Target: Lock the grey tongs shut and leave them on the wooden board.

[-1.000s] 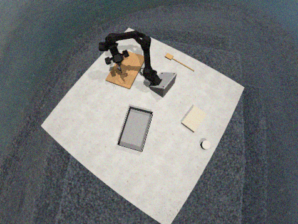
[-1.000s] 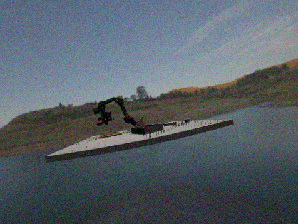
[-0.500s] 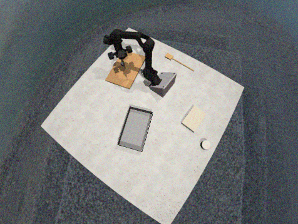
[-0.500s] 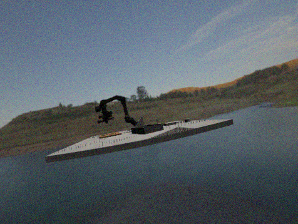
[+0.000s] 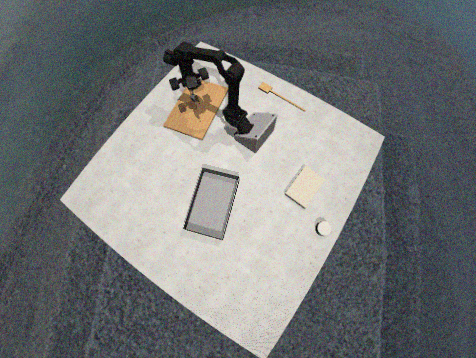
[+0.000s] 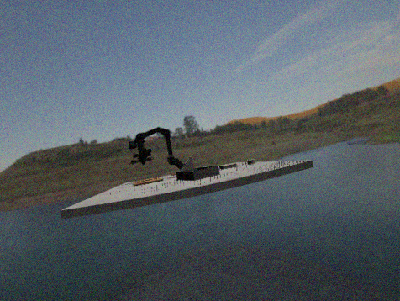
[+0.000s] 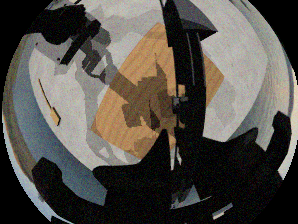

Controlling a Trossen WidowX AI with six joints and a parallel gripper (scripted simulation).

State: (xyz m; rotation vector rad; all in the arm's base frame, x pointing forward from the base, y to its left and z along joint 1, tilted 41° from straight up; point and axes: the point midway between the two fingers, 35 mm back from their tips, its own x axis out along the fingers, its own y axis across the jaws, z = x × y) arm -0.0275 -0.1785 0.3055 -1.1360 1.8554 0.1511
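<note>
My gripper tip is now 15 cm above the wooden board. Also, from my gripper tip: pale square block: 71 cm to the left, 16 cm ahead, 14 cm below; roasting tin: 44 cm ahead, 35 cm to the left, 13 cm below.
</note>
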